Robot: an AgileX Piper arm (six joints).
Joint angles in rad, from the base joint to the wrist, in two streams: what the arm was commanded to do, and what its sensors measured. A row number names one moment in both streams.
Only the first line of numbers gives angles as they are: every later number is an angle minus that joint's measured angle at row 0.
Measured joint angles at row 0:
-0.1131, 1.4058, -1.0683, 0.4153, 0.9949, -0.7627
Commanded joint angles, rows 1 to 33:
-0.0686, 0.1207, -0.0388, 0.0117, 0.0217, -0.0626
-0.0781, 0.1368, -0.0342, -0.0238, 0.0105, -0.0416
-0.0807, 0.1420, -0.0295, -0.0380, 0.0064, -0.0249
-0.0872, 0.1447, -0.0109, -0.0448, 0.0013, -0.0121
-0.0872, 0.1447, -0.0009, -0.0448, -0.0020, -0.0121
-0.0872, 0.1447, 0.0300, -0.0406, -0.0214, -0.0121
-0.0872, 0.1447, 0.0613, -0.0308, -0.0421, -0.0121
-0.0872, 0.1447, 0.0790, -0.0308, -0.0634, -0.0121
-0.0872, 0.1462, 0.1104, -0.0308, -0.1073, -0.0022
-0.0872, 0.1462, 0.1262, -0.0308, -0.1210, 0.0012
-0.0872, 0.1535, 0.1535, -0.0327, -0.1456, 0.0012
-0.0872, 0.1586, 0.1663, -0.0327, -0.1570, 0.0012
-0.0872, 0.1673, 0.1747, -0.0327, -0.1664, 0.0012
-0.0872, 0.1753, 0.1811, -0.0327, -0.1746, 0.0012
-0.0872, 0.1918, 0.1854, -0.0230, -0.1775, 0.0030
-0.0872, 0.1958, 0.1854, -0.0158, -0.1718, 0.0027
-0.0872, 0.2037, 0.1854, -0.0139, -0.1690, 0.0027
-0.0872, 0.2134, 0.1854, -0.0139, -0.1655, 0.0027
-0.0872, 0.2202, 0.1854, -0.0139, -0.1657, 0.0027
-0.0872, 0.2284, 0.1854, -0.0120, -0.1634, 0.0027
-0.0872, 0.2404, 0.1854, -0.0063, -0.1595, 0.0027
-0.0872, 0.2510, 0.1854, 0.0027, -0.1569, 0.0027
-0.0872, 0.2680, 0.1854, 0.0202, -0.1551, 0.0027
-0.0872, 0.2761, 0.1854, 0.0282, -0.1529, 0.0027
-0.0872, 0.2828, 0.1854, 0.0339, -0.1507, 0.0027
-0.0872, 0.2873, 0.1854, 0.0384, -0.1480, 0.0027
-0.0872, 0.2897, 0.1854, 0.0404, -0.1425, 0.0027
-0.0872, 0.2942, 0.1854, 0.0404, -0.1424, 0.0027
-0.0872, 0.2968, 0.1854, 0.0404, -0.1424, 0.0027
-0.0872, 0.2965, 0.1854, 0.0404, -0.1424, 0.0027
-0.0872, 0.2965, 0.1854, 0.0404, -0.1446, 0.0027
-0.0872, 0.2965, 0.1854, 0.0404, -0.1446, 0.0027
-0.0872, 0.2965, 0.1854, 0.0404, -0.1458, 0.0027
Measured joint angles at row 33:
-0.0788, 0.2954, 0.1819, 0.0308, -0.1483, -0.0035
